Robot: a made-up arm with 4 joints.
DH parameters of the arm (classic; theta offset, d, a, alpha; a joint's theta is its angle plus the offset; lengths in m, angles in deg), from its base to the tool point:
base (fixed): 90 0.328 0.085 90
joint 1: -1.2 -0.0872 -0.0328 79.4
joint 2: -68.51 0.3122 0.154 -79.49
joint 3: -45 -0.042 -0.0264 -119.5
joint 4: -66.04 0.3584 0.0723 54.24
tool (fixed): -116.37 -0.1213 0 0
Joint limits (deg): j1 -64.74..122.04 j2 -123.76..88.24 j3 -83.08..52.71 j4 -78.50..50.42
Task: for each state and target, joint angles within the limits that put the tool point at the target. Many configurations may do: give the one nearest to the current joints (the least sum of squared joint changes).
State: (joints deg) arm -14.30 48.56 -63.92 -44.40
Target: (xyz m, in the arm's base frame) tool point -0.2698 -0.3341 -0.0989
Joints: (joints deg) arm -64.74 44.96 -81.42 -25.46
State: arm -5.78 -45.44 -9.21 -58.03
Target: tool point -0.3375 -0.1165 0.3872
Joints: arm -37.46 -48.01 14.53 -68.29
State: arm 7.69 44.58 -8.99 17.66
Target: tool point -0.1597 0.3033 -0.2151
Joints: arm -15.59 73.60 -59.51 1.90
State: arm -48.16 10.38 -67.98 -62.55
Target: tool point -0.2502 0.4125 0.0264
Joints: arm -8.55 49.27 -32.26 -76.60
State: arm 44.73 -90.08 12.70 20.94
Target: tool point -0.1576 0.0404 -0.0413
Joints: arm 72.00 -72.80 30.20 12.57
